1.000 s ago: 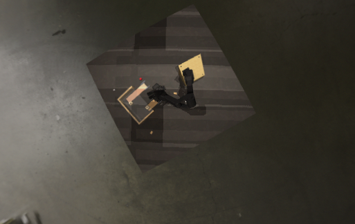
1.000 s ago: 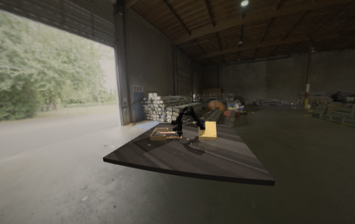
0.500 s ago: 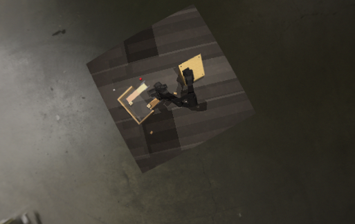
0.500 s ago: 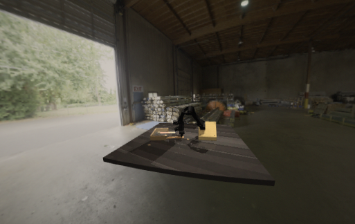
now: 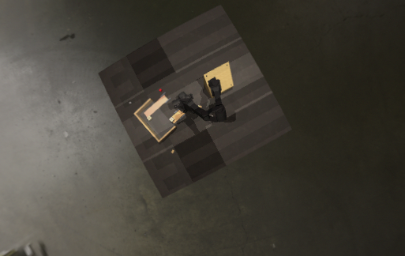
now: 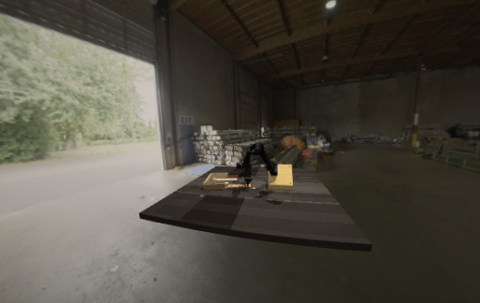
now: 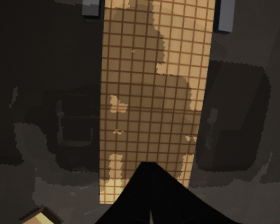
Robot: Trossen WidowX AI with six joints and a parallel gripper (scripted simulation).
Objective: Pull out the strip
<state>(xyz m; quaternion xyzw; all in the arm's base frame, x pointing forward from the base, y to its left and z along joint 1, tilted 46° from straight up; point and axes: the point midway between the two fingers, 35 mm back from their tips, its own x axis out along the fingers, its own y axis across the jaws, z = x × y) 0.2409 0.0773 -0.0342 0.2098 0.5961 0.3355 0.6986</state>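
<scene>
Now: gripper tip 90 mm short of the tan gridded strip and 20 mm to the right of it. Round my gripper tip: red dot: 150 mm ahead, 240 mm to the right, 10 mm above.
</scene>
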